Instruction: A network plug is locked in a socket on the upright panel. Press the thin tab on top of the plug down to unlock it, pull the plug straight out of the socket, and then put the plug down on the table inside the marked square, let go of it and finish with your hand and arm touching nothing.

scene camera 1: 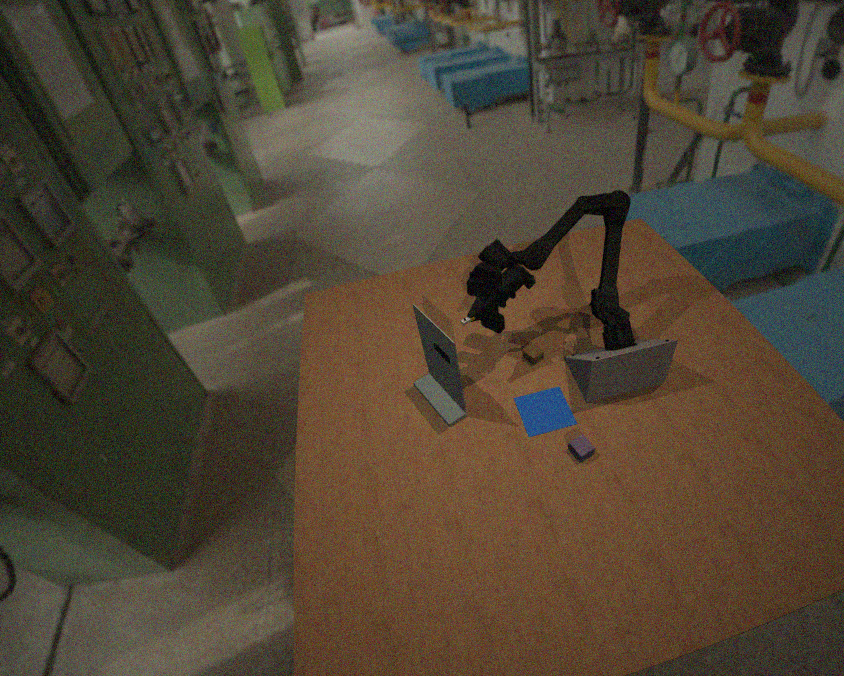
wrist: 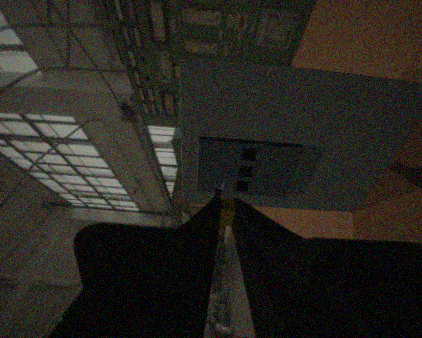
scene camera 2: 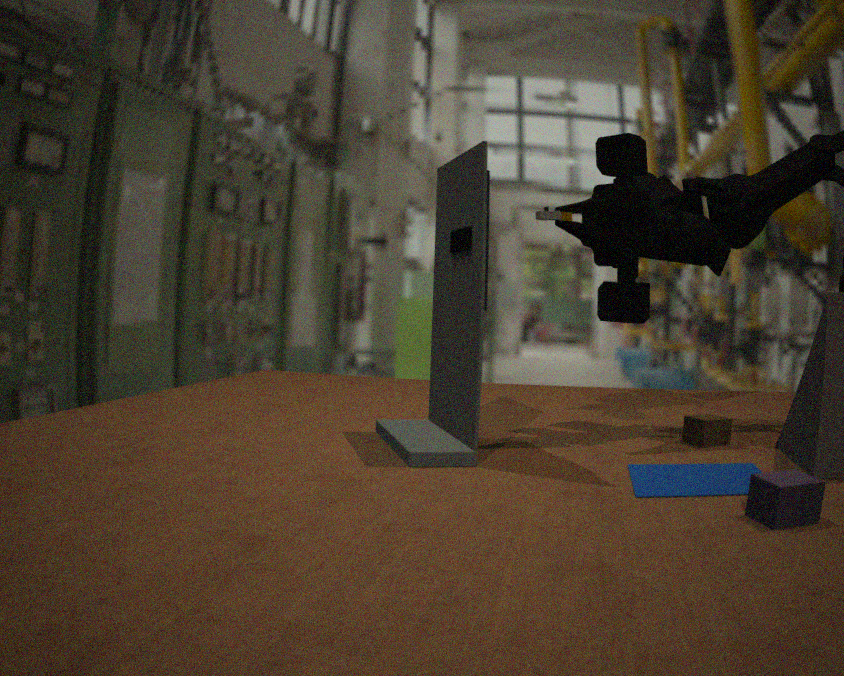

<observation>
gripper: scene camera 1; wrist 225, 204; scene camera 2
same spot on blue marked square: (scene camera 2: 665, 480) = (scene camera 1: 532, 416)
same spot on gripper: (scene camera 1: 485, 306) = (scene camera 2: 602, 201)
</observation>
